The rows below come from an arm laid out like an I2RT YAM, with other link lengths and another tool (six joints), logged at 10 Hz.
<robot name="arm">
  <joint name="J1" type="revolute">
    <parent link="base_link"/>
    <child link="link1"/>
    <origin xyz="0 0 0.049"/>
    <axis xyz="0 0 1"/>
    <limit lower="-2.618" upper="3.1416"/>
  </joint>
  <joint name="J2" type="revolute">
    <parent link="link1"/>
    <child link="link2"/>
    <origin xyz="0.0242 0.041 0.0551"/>
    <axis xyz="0 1 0"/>
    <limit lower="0" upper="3.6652"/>
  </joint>
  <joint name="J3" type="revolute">
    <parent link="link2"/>
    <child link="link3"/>
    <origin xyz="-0.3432 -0.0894 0"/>
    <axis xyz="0 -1 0"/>
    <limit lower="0" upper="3.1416"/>
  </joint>
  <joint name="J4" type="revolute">
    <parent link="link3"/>
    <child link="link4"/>
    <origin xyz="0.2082 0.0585 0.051"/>
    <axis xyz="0 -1 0"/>
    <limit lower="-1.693" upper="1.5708"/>
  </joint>
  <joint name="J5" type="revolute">
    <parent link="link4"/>
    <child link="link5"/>
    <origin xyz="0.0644 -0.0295 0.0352"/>
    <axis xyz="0 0 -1"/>
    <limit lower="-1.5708" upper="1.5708"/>
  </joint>
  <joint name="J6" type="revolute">
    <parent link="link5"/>
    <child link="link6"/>
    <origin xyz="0.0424 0 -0.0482"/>
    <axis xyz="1 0 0"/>
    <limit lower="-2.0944" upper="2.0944"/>
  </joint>
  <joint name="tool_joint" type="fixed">
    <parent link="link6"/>
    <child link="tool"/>
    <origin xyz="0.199 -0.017 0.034" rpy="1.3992 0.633 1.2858"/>
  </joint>
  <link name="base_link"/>
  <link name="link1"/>
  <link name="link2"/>
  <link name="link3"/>
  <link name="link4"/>
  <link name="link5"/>
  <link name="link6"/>
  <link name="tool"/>
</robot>
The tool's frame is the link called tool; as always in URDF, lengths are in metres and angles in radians.
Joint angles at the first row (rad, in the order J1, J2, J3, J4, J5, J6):
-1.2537 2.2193 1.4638 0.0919 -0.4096 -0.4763
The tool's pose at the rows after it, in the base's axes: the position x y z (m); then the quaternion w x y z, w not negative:
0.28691 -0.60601 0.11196 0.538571 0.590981 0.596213 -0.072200
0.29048 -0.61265 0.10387 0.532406 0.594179 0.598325 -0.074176
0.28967 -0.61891 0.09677 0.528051 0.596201 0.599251 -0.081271
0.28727 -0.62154 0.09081 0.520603 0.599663 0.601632 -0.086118
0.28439 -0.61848 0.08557 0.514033 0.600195 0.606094 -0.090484
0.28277 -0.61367 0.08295 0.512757 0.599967 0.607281 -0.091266
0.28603 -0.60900 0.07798 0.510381 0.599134 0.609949 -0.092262
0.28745 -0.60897 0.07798 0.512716 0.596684 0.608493 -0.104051
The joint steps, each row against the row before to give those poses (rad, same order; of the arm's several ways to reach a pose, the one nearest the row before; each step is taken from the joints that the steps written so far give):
0.0117 0.0235 0.0262 0.0015 0.0071 -0.0071
0.0062 0.0292 0.0392 -0.0220 0.0133 0.0002
0.0013 0.0212 0.0206 -0.0047 0.0170 -0.0044
-0.0003 0.0107 0.0144 -0.0181 0.0142 -0.0061
0.0006 -0.0034 -0.0155 -0.0014 0.0111 -0.0115
0.0007 -0.0093 -0.0308 0.0188 0.0022 -0.0027
0.0102 -0.0012 -0.0225 0.0178 0.0096 0.0001
0.0113 -0.0041 -0.0224 0.0339 0.0273 0.0016

